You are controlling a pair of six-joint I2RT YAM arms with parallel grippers.
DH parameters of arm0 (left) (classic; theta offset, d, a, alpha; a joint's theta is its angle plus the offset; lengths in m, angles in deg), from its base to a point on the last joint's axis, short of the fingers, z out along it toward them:
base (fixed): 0 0 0 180
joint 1: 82.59 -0.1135 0.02 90
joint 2: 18.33 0 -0.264 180
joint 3: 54.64 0 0.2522 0
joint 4: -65.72 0 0.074 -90
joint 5: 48.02 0 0 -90
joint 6: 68.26 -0.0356 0 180
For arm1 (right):
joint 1: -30.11 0.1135 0.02 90
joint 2: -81.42 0 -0.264 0
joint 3: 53.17 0 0.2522 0
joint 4: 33.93 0 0.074 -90
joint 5: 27.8 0 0 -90
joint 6: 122.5 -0.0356 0 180
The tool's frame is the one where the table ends.
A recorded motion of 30 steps. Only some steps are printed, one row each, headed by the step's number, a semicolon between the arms.
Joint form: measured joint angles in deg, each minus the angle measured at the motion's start. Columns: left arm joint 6, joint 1, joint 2, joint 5, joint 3, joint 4; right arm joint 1, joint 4, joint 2, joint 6, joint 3, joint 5.
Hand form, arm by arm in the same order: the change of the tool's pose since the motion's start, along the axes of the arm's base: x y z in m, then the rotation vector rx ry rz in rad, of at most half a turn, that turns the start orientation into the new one. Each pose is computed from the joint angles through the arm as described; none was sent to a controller.
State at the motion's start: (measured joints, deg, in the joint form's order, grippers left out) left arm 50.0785 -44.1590 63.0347 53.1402 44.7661 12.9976; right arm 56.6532 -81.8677 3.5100 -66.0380 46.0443 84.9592
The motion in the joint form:
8: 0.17 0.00 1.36 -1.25 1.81 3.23; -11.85 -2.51 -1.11 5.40 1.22 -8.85
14: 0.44 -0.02 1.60 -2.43 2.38 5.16; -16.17 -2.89 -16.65 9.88 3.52 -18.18
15: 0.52 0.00 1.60 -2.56 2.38 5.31; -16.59 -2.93 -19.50 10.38 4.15 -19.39
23: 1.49 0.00 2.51 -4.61 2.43 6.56; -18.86 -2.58 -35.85 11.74 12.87 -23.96
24: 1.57 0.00 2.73 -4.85 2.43 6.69; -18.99 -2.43 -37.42 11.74 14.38 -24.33
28: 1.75 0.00 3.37 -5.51 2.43 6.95; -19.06 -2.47 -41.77 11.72 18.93 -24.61
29: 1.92 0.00 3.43 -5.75 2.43 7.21; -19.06 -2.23 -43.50 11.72 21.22 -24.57
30: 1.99 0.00 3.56 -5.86 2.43 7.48; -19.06 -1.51 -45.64 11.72 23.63 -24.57
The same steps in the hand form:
8: 0.0070 -0.0065 0.0086 -0.0514 -0.0419 -0.0168; 0.0296 -0.0600 -0.0033 -0.1463 -0.0421 -0.3011
14: 0.0088 -0.0088 0.0137 -0.0878 -0.0644 -0.0318; 0.1067 -0.0746 -0.0770 -0.3800 0.1234 -0.4436
15: 0.0088 -0.0090 0.0140 -0.0914 -0.0652 -0.0334; 0.1184 -0.0761 -0.0913 -0.4139 0.1542 -0.4555
23: 0.0126 -0.0136 0.0114 -0.1228 -0.0519 -0.0553; 0.1838 -0.0854 -0.1542 -0.5280 0.2595 -0.5142
24: 0.0135 -0.0145 0.0105 -0.1246 -0.0487 -0.0581; 0.1906 -0.0857 -0.1574 -0.5314 0.2579 -0.5216
28: 0.0160 -0.0170 0.0074 -0.1277 -0.0382 -0.0660; 0.2086 -0.0841 -0.1656 -0.5332 0.2552 -0.5273
29: 0.0163 -0.0175 0.0075 -0.1336 -0.0384 -0.0682; 0.2167 -0.0830 -0.1662 -0.5272 0.2426 -0.5300
30: 0.0170 -0.0181 0.0073 -0.1368 -0.0392 -0.0693; 0.2264 -0.0817 -0.1691 -0.5203 0.2268 -0.5340

